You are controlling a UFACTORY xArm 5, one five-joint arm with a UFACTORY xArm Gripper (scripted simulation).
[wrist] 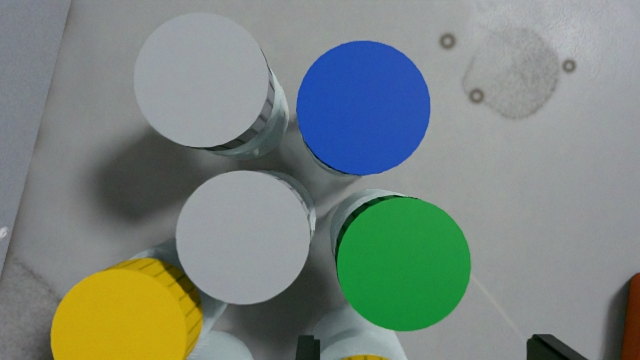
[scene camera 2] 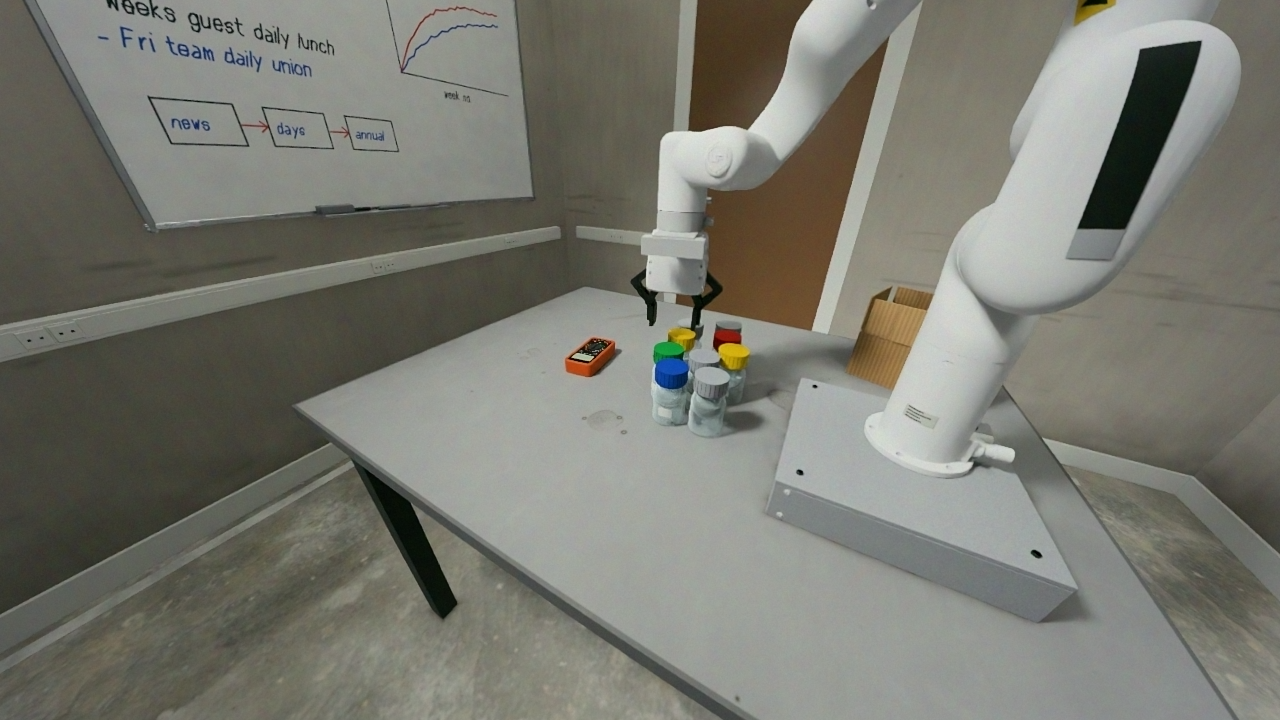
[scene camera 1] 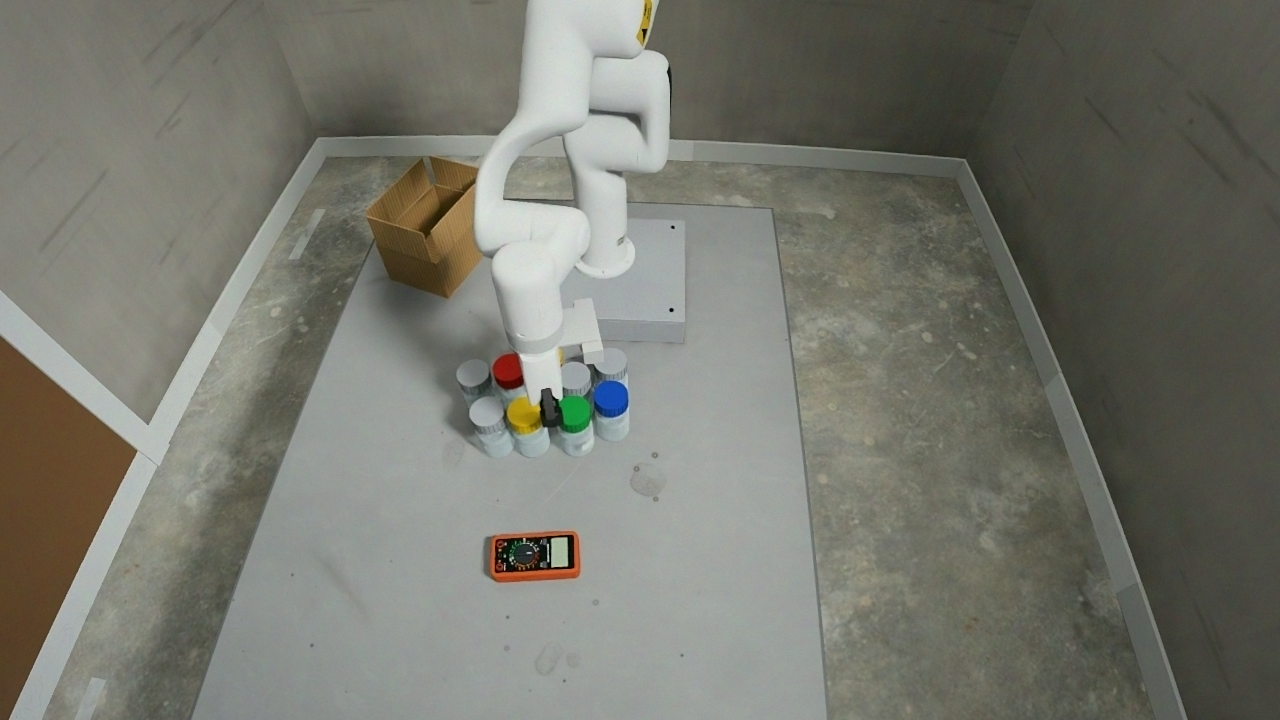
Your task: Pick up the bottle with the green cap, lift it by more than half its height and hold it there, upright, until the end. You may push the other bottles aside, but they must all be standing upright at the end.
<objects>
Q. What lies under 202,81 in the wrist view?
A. A grey-capped bottle.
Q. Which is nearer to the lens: the cardboard box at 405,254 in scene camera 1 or the yellow-capped bottle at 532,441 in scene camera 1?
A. The yellow-capped bottle.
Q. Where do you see a red-capped bottle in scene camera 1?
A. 506,369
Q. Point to a blue-capped bottle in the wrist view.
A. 363,107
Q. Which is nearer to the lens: the grey-capped bottle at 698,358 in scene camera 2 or the cardboard box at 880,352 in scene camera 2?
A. The grey-capped bottle.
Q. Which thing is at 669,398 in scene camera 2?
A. A blue-capped bottle.
</objects>
